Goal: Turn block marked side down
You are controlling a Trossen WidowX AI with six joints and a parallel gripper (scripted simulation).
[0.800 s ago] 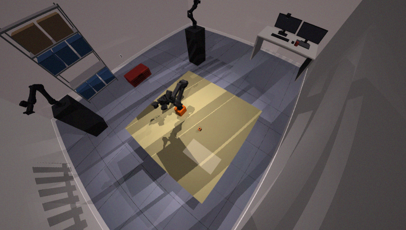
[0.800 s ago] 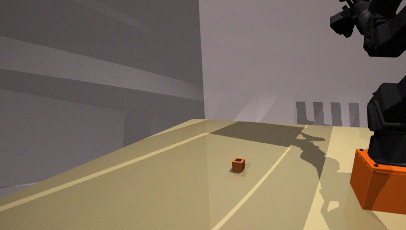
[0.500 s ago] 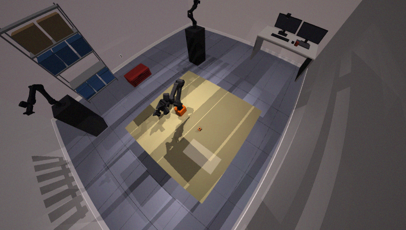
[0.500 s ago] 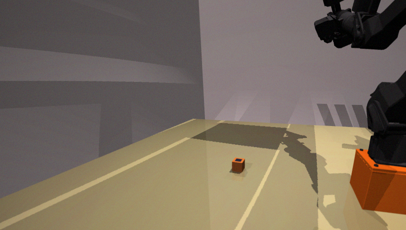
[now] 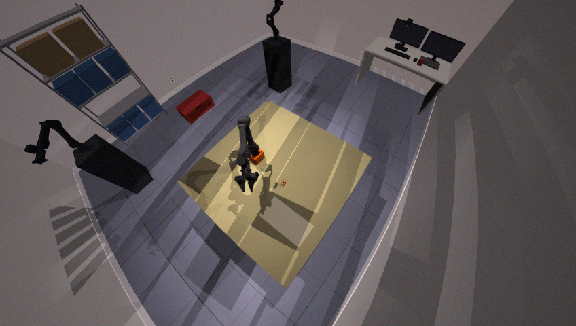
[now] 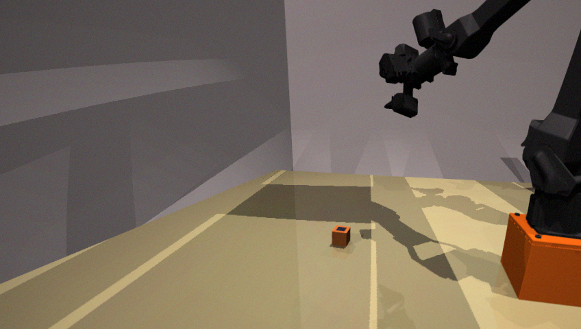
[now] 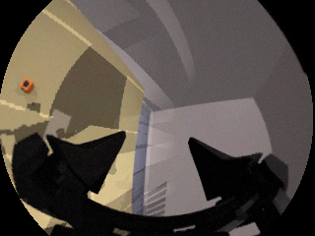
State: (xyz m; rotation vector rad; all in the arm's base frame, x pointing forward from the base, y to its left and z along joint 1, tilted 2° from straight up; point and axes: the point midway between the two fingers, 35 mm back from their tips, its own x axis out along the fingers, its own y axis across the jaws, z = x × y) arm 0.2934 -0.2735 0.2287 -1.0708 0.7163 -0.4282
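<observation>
Right now my gripper tip is 29 cm above the block, 27 cm to the right of it and 4 cm short of it.
</observation>
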